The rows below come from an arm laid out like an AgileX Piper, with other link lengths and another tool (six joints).
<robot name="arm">
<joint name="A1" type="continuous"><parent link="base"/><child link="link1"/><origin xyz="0 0 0.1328"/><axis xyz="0 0 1"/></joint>
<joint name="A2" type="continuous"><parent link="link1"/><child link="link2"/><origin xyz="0 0 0" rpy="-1.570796 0 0"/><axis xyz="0 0 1"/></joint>
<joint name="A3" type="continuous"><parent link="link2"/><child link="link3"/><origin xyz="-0.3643 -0.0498 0"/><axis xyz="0 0 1"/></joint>
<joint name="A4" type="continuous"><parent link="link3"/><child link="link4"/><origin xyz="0.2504 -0.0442 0" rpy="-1.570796 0 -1.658"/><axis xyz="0 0 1"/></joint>
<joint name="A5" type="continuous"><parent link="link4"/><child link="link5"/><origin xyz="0 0 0" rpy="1.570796 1.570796 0"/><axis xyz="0 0 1"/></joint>
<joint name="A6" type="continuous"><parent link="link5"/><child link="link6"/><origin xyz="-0.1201 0 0" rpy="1.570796 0 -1.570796"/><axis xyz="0 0 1"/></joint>
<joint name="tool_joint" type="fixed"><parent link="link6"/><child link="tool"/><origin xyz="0.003 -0.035 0.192" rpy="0 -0.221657 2.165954"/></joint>
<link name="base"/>
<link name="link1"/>
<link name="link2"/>
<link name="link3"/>
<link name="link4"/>
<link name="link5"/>
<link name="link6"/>
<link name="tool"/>
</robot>
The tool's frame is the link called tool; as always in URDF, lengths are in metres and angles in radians. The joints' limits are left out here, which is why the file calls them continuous.
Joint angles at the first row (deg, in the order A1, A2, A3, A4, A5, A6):
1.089, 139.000, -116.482, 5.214, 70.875, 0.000
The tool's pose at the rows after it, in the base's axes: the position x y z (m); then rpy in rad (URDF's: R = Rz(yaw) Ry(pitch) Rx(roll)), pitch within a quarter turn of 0, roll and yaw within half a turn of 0:
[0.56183, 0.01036, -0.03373, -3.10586, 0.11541, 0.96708]
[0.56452, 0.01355, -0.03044, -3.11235, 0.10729, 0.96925]
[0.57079, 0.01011, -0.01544, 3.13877, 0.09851, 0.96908]
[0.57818, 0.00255, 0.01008, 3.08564, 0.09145, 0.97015]
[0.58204, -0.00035, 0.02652, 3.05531, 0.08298, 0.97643]
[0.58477, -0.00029, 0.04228, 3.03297, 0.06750, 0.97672]
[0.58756, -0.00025, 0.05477, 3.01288, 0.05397, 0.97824]
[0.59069, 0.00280, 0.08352, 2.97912, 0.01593, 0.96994]
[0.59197, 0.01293, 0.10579, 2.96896, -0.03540, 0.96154]
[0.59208, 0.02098, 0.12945, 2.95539, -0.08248, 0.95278]
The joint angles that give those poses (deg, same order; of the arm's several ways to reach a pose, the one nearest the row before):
1.203, 138.884, -116.482, 6.474, 70.760, 0.000
1.433, 138.657, -116.714, 6.646, 70.648, 0.001
1.432, 137.282, -117.001, 5.959, 70.533, 0.000
1.432, 134.817, -117.113, 4.469, 70.417, 0.000
1.433, 133.212, -117.112, 3.896, 70.358, -0.401
1.433, 131.666, -117.114, 3.896, 70.360, -0.516
1.433, 130.462, -117.112, 3.896, 70.187, -0.687
1.432, 127.655, -117.113, 4.469, 70.130, -0.344
1.432, 125.479, -117.116, 6.417, 70.075, 0.000
1.432, 123.187, -117.116, 7.964, 70.075, 0.515

